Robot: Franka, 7 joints.
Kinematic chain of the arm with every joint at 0, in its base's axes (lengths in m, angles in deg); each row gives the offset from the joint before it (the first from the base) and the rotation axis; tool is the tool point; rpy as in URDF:
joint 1: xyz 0 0 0.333 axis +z
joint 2: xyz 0 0 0 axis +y
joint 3: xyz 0 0 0.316 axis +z
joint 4: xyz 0.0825 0 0 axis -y
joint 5: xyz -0.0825 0 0.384 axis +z
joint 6: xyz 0 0 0 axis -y
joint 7: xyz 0.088 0 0 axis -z
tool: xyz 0 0 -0.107 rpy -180 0 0
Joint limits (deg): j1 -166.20..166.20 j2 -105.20..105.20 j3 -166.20..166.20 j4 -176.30..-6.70 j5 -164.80..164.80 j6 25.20..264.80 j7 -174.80..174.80
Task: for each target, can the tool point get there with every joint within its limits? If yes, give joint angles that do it. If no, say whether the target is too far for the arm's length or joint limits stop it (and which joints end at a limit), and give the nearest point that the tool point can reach.
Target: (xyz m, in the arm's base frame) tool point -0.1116 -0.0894 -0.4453
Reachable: no: joint limits stop it (at a limit: joint 2) | nearest point -0.1290 -0.1033 -0.3475 | short by 0.100 m
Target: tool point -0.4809 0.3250 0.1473
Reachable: yes | joints -93.64 -61.99 -124.29 -123.19 -24.47 175.08 5.87
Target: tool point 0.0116 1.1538 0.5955
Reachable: no: too far | nearest point 0.0084 0.8365 0.5233 | short by 0.325 m
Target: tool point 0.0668 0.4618 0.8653
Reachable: yes | joints -39.60 -43.91 64.98 -50.34 -3.26 69.20 -6.00
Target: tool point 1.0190 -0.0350 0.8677
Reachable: no: too far | nearest point 0.7593 -0.0261 0.7314 | short by 0.293 m
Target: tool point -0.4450 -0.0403 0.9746
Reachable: yes | joints -18.10 -69.05 -30.70 -71.68 -46.75 192.27 -26.14
